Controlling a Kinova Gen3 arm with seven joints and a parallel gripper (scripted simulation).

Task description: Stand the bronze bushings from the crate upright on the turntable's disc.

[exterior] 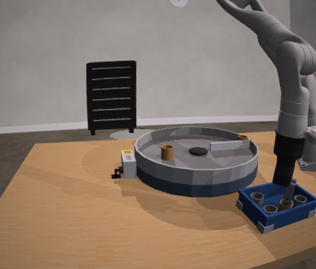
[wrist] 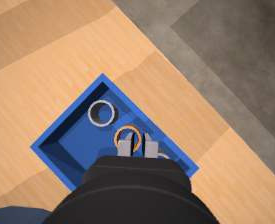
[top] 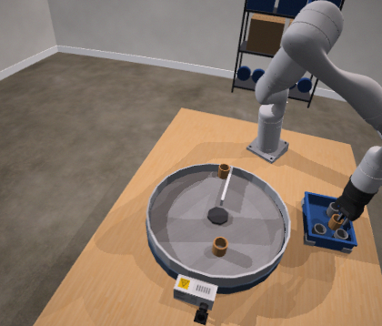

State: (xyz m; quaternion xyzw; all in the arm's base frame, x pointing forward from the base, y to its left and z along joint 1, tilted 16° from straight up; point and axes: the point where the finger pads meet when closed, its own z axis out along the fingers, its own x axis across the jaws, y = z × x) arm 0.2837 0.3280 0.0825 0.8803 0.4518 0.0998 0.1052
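Now: hand 40 mm to the left of the blue crate and 40 mm above it. The rest, counted from my hand: grey turntable disc 360 mm to the right, 170 mm ahead, 10 mm below.
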